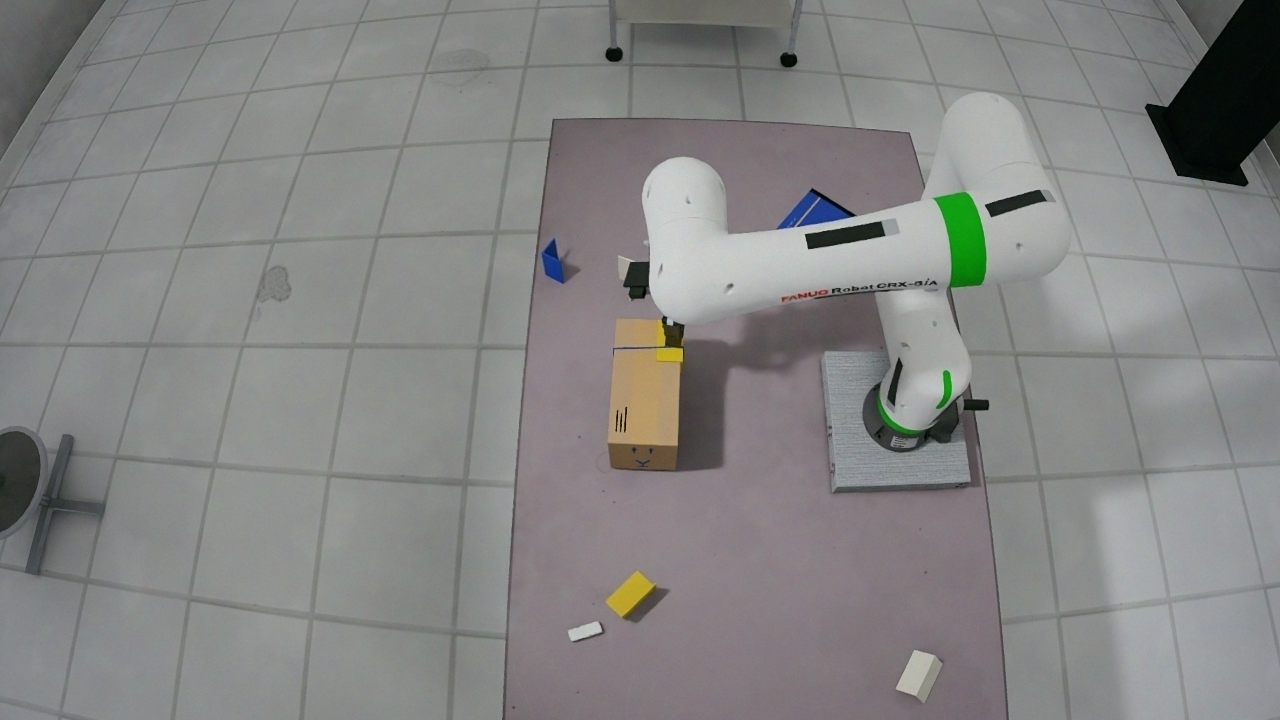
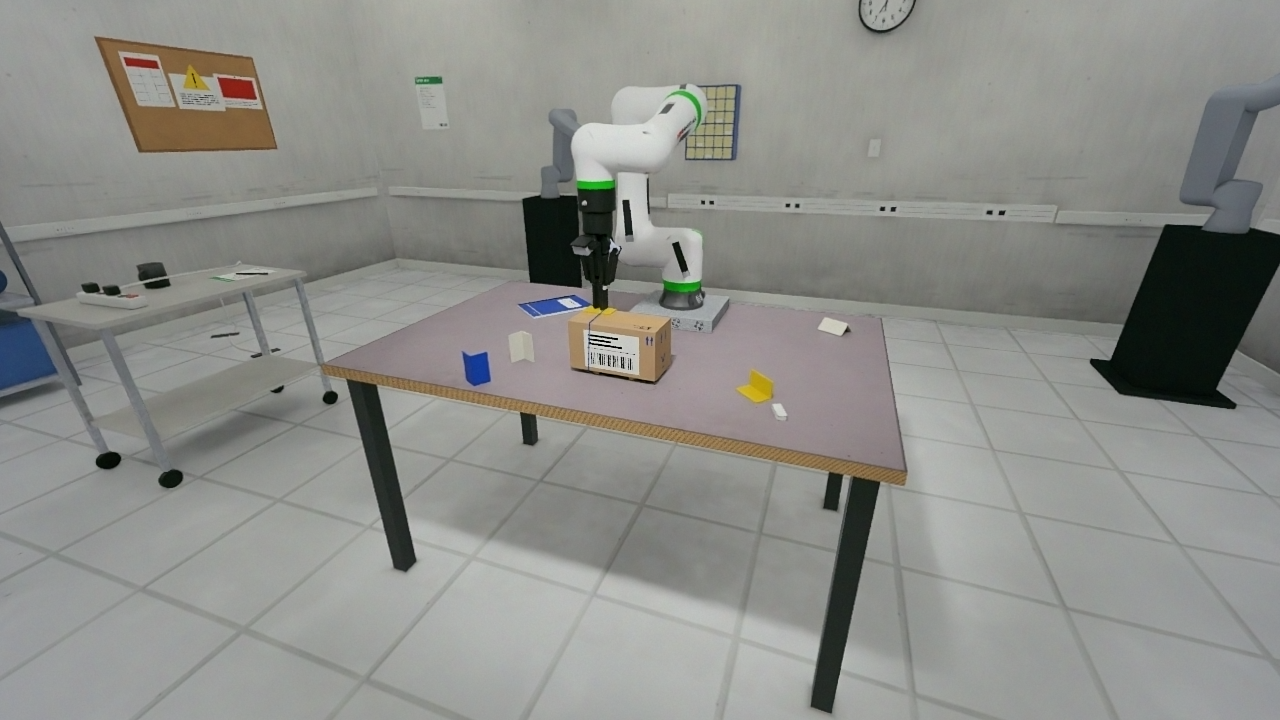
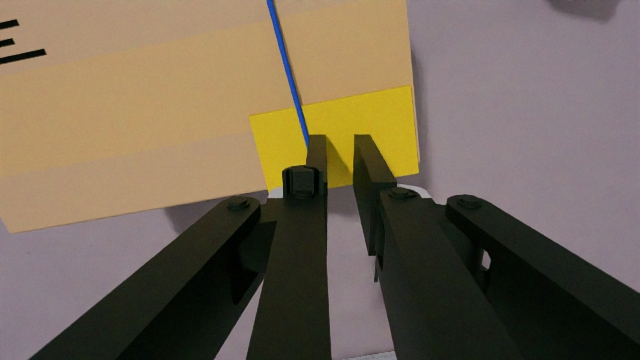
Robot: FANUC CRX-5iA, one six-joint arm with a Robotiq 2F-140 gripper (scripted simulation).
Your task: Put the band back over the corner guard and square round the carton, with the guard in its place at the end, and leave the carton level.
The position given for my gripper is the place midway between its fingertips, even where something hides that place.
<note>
I see my gripper (image 2: 600,307) and a brown carton (image 1: 644,408).
The brown carton shows as well in image 2 (image 2: 633,345) and in image 3 (image 3: 114,114). My gripper also shows in image 3 (image 3: 339,160).
</note>
